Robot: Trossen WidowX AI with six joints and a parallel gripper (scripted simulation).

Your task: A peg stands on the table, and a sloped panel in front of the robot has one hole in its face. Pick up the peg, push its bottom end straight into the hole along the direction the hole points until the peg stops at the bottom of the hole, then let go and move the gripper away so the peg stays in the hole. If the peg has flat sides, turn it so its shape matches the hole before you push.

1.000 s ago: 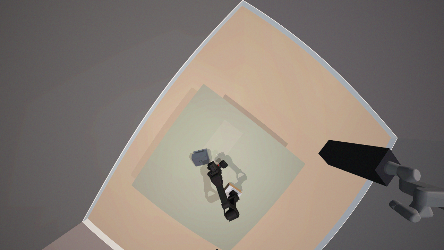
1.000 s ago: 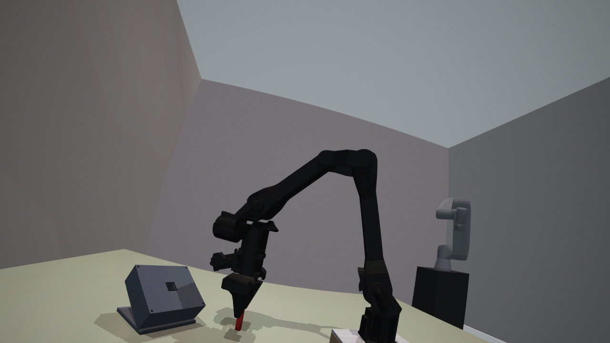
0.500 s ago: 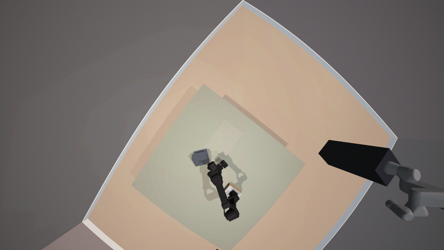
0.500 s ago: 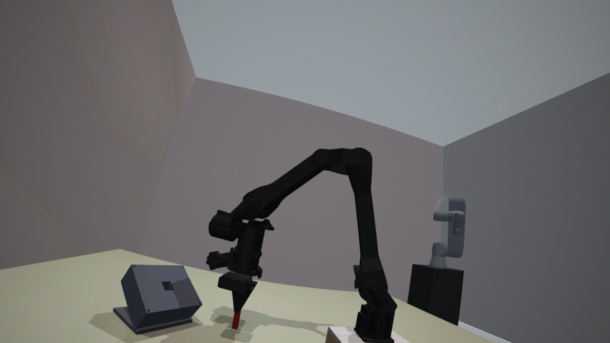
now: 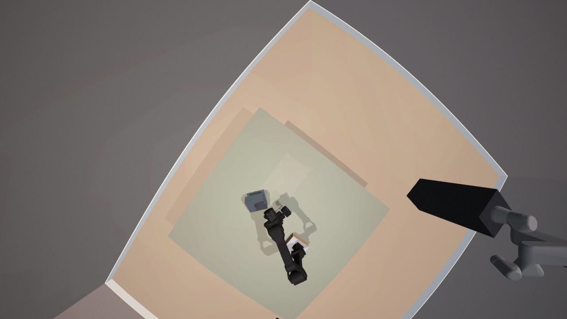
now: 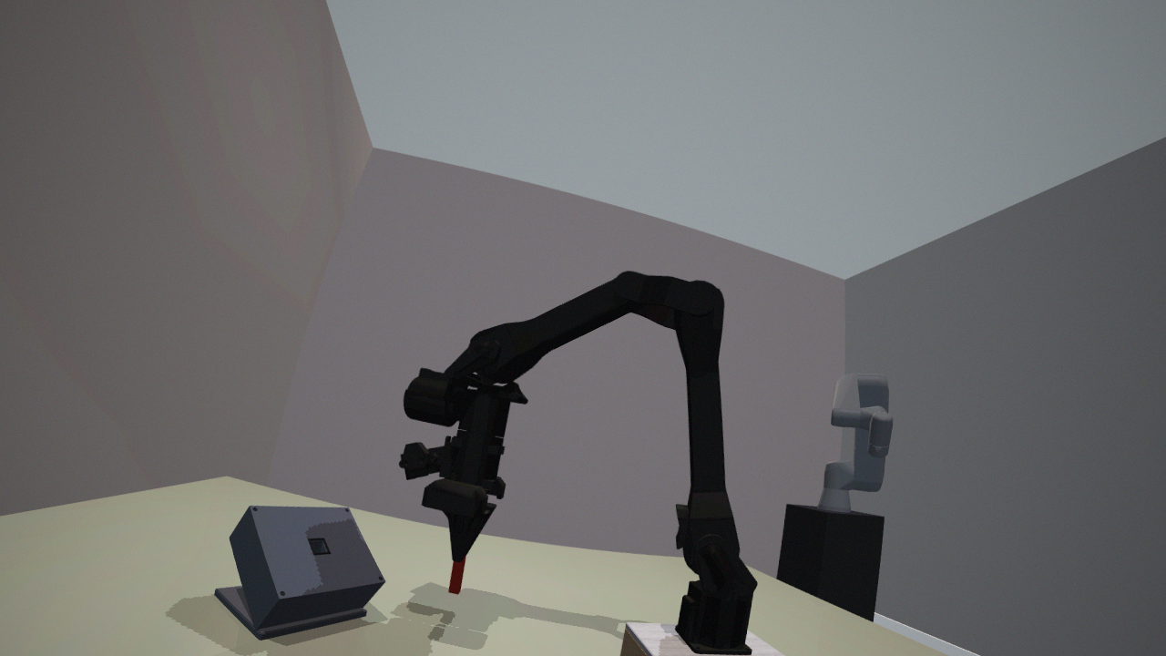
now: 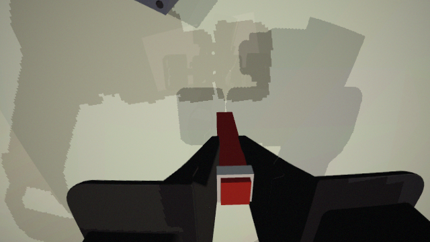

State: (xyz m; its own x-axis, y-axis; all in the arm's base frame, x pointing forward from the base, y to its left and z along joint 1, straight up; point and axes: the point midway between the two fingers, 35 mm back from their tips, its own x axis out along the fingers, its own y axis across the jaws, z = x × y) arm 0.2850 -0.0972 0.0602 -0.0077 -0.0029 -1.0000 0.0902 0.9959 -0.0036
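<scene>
The grey sloped panel is 160 mm ahead of my gripper tip, 50 mm to the left of it and 30 mm below it. Round my gripper tip: square peg 20 mm above.
</scene>
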